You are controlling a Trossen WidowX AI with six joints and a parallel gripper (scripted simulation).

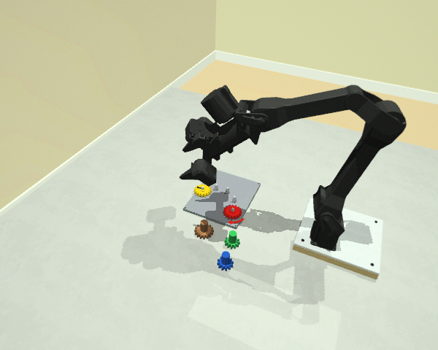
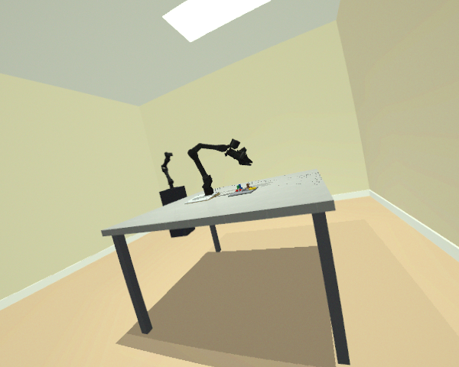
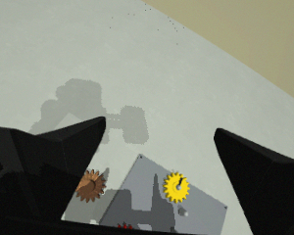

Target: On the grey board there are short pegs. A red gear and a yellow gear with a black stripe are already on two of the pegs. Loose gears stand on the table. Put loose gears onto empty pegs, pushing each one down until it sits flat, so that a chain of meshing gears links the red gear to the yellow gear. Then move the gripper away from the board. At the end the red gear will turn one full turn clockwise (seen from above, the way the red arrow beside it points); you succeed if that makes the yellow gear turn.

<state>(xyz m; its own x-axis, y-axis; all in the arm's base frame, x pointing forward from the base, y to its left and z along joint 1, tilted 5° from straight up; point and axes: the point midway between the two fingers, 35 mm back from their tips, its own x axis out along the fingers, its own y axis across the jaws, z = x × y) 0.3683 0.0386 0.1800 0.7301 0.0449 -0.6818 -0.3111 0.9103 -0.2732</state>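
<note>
Now: the brown gear 170 mm below my gripper tip, 80 mm behind it and 40 mm to the left of it. Round my gripper tip: yellow gear 170 mm below, 100 mm to the right, 20 mm behind; red arrow 180 mm below, 150 mm behind, 20 mm to the right; red gear 170 mm below, 130 mm behind, 50 mm to the right.
</note>
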